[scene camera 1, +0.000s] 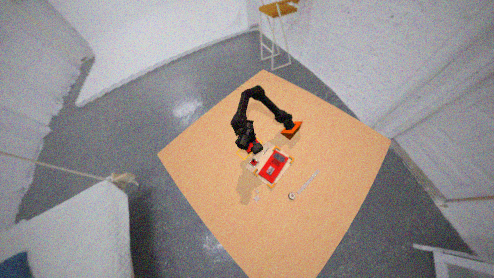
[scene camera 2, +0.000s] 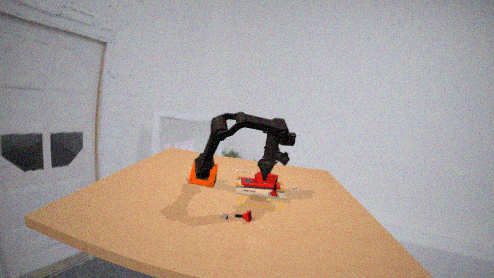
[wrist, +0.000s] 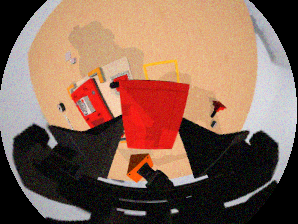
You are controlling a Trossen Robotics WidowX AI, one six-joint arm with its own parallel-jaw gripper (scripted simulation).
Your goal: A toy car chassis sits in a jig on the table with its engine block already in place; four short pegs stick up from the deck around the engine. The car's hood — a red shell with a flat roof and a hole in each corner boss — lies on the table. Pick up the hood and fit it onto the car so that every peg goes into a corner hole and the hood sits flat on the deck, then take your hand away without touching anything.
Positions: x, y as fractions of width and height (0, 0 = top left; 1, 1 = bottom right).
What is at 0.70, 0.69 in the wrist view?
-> The gripper.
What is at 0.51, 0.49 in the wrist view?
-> A red hood.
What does the gripper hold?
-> A red hood.
